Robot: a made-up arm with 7 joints.
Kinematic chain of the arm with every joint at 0, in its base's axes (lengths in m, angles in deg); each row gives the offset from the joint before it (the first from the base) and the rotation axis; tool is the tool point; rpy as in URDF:
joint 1: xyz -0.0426 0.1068 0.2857 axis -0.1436 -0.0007 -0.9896
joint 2: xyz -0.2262 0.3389 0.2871 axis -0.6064 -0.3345 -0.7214
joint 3: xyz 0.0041 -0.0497 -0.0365 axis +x
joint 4: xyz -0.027 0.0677 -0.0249 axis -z
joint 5: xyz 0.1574 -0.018 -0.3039 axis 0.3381 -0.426 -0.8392
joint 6: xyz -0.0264 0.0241 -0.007 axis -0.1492 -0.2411 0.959
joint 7: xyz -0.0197 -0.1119 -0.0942 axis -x
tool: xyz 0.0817 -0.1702 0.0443 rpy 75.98 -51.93 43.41
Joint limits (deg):
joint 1: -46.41..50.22
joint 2: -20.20..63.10
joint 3: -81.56..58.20
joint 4: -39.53..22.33
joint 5: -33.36..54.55
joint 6: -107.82..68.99
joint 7: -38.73..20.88
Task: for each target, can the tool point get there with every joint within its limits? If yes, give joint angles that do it. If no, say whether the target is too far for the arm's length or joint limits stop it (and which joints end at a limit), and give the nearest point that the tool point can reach.
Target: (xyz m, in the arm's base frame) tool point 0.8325 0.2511 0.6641
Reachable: no: joint limits stop it (at a limit: joint 1, joint 3, joint 4, joint 6) | nearest point 0.6185 0.3113 0.4953 | short by 0.279 m
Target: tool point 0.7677 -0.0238 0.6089
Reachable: no: joint limits stop it (at a limit: joint 1, joint 2, joint 3, joint 4, joint 7) | nearest point 0.5428 0.1491 0.5142 | short by 0.299 m
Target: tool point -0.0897 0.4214 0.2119
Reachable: yes | joints -20.66 17.12 39.64 -30.32 -18.64 -23.72 -1.85
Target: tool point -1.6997 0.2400 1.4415
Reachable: no: too far | nearest point -0.9459 0.2692 0.7855 | short by 1.000 m
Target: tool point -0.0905 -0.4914 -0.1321
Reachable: no: joint limits stop it (at a limit: joint 1, joint 5, joint 7) | nearest point -0.1916 -0.2793 0.1117 | short by 0.339 m
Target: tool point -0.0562 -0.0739 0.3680
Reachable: yes | joints 3.49 52.27 -0.44 -21.13 -15.78 10.21 -28.58
